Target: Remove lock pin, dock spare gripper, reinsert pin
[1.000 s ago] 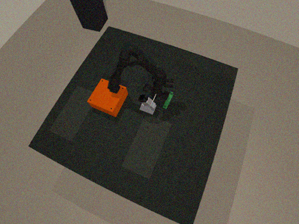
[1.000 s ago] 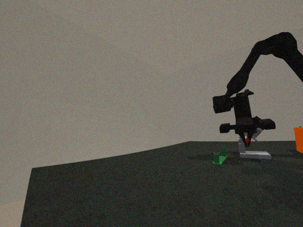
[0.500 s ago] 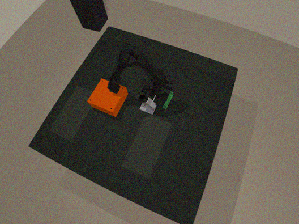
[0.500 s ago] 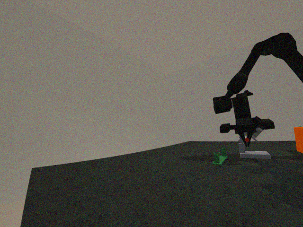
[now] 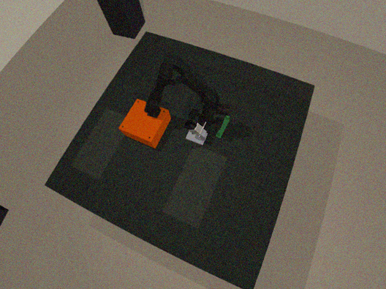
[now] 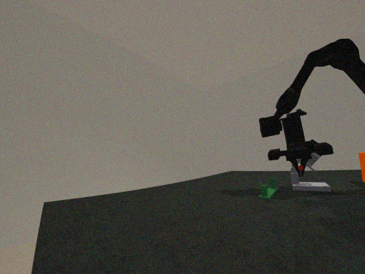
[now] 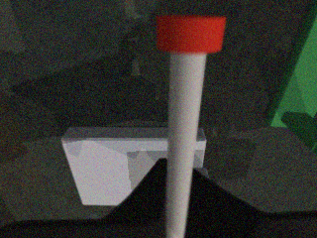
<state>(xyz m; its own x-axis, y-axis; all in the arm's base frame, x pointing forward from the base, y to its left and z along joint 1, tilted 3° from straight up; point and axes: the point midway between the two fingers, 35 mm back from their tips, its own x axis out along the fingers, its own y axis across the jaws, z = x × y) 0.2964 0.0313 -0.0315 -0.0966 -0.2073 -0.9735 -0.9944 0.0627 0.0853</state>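
Now: gripper tip 10 mm past the grey mount and 50 mm to the left of it. Round my gripper tip: green stand (100 mm ahead, 60 mm to the left, 30 mm below); spare gripper (30 mm behind, 50 mm to the right, 70 mm above).
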